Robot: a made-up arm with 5 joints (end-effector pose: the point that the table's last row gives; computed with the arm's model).
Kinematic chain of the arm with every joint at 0, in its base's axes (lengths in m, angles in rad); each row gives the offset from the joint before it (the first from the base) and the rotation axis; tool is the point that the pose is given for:
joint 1: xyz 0 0 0.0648 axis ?
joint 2: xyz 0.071 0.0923 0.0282 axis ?
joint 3: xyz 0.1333 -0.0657 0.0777 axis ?
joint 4: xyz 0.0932 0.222 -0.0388 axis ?
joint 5: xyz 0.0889 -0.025 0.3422 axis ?
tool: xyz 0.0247 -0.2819 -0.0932
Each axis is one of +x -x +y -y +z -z.
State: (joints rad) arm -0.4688 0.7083 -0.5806 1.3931 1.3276
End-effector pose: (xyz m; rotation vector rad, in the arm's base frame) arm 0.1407 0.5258 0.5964 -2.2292 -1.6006 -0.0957
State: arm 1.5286 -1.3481 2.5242 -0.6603 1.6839
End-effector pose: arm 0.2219 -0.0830 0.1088 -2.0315 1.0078 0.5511
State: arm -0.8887 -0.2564 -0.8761 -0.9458 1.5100
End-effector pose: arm 0.1346 -0.5209 0.2329 0.0964 -2.3293 -0.9599
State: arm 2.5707 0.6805 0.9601 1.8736 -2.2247
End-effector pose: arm -0.5933 -0.4535 0.3471 -1.4922 -0.6191 -0.0210
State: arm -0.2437 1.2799 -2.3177 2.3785 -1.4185
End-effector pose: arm 0.0965 0.6770 0.2431 2.0709 -1.2341 -1.6699
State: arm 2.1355 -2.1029 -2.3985 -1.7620 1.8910
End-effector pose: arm -0.1686 0.4172 -0.3819 1.7325 0.4578 -0.0228
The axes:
joint 1: +z
joint 2: -y
joint 3: +y
joint 4: -x
joint 5: -y

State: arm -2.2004 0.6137 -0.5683 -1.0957 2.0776
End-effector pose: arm -0.4102 -0.1291 0.4189 1.5088 2.2215 0.1584
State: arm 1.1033 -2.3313 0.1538 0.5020 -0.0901
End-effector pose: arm -0.0532 0.1131 -0.4360 -1.6600 2.1894 0.9962
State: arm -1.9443 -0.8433 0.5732 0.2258 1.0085
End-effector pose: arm -0.1974 -0.5576 -0.1742 0.3291 0.3338 -1.7009
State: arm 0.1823 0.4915 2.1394 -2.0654 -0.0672
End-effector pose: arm -0.3159 0.1211 0.0574 1.4399 1.1210 -1.4672
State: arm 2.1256 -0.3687 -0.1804 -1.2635 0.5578
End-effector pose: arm -0.1325 0.4178 -0.1732 0.9304 0.9570 1.3788
